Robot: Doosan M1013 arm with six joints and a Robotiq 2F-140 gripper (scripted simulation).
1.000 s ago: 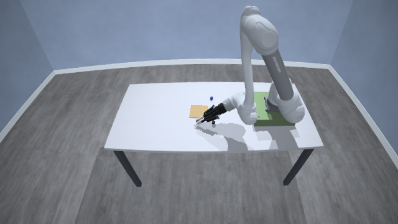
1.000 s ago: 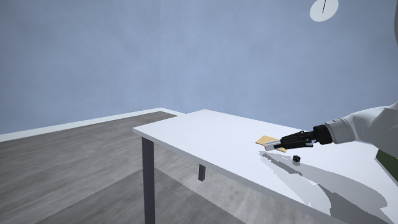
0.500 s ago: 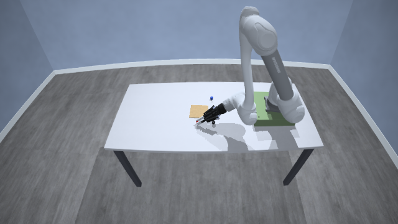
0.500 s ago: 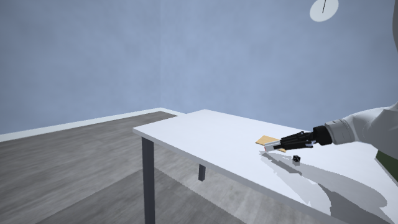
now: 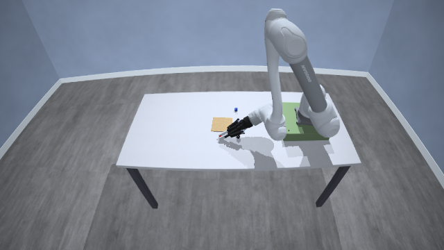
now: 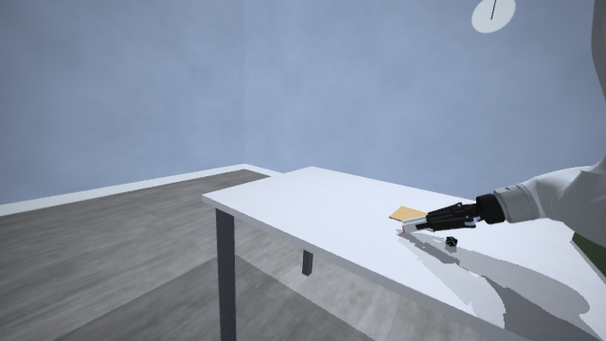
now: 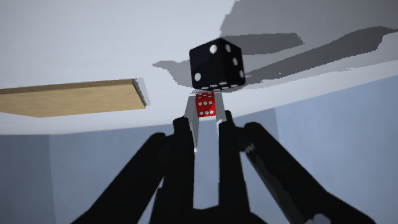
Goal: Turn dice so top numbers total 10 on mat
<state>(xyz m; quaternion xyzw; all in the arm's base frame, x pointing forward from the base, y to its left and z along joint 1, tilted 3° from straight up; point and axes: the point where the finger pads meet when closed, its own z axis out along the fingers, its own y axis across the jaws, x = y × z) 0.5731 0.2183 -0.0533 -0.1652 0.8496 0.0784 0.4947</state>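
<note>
My gripper is now 20 mm short of the red die, 20 mm above it and 10 mm to the right of it. Round my hand: black die (90 mm behind, 20 mm to the right, 20 mm below); blue die (290 mm to the right, 50 mm behind, 20 mm below); tan mat (130 mm to the right, 40 mm ahead, 30 mm below).
</note>
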